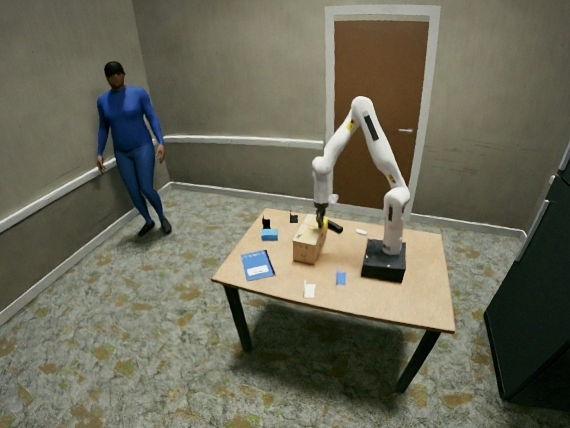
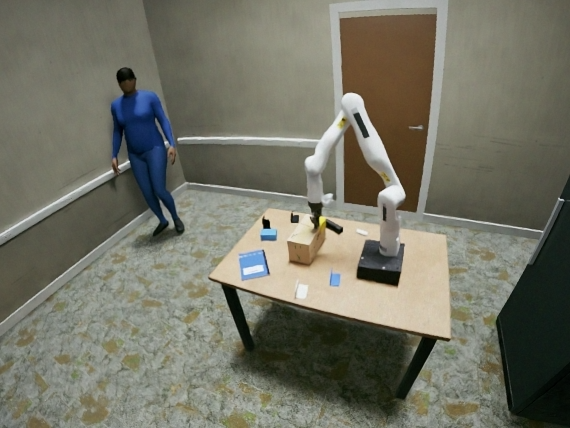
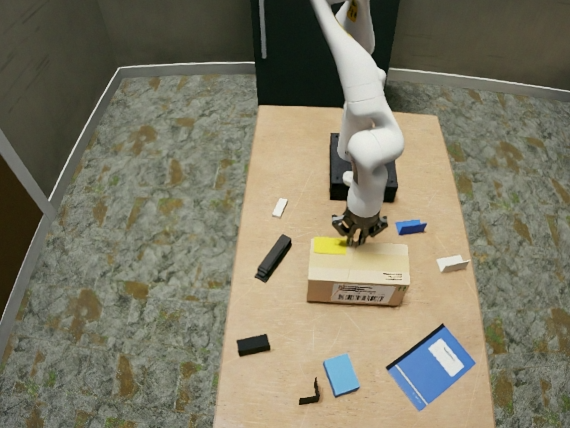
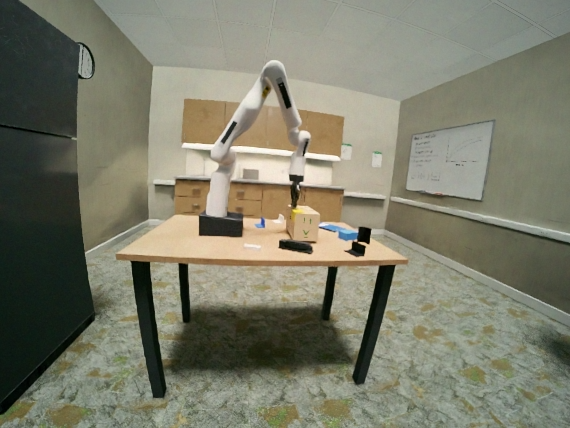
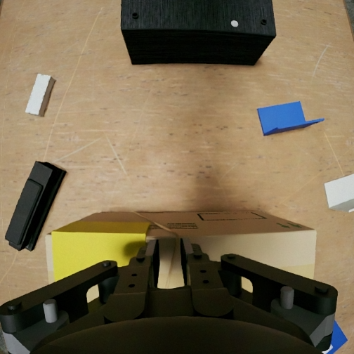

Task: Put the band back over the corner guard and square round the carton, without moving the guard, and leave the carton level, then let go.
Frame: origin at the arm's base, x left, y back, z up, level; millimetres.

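Where they show: gripper, fingertip midpoint: (image 1: pixel 320 226) (image 2: pixel 316 227) (image 3: pixel 355 242) (image 4: pixel 293 207); arm's base at its link origin: (image 1: pixel 391 248) (image 2: pixel 388 250) (image 4: pixel 216 214).
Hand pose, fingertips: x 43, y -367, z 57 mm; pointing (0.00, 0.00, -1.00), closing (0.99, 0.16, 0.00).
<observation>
Each offset is from my fingertips to the top centre of the thing.
The carton @(dx +19, dy -45, dz -8 mm) (image 1: pixel 304 251) (image 2: pixel 300 251) (image 3: pixel 380 260) (image 4: pixel 306 228) (image 5: pixel 280 246) stands level on the table. The yellow corner guard @(dx -59, dy -16, dz -5 mm) (image 1: pixel 326 223) (image 2: pixel 322 223) (image 3: pixel 328 245) (image 4: pixel 297 211) (image 5: pixel 95 245) covers part of its top edge on the robot's side. The thin tan band (image 5: pixel 156 223) slants across the carton's side, then runs over the top between the fingertips, just beside the guard and not over it there. My gripper (image 1: pixel 320 226) (image 2: pixel 315 226) (image 3: pixel 356 244) (image 4: pixel 295 206) (image 5: pixel 169 250) points down at that edge, slightly open, with a narrow gap around the band. The carton's underside is hidden.
A black stapler @(dx -207, dy -10, dz -106 mm) (image 3: pixel 273 257) (image 5: pixel 35 205) and a white block @(dx -228, dy +167, dz -133 mm) (image 3: pixel 280 207) (image 5: pixel 40 95) lie on the guard's side. A blue bracket @(dx +164, dy +178, dz -101 mm) (image 3: pixel 411 227) (image 5: pixel 285 118) and a white bracket @(dx +298, dy +73, dz -101 mm) (image 3: pixel 452 263) are opposite. Beyond the carton are a notebook @(dx +253, dy -239, dz -138 mm) (image 3: pixel 425 375), a light-blue block @(dx +25, dy -300, dz -106 mm) (image 3: pixel 341 374) and black pieces.
</observation>
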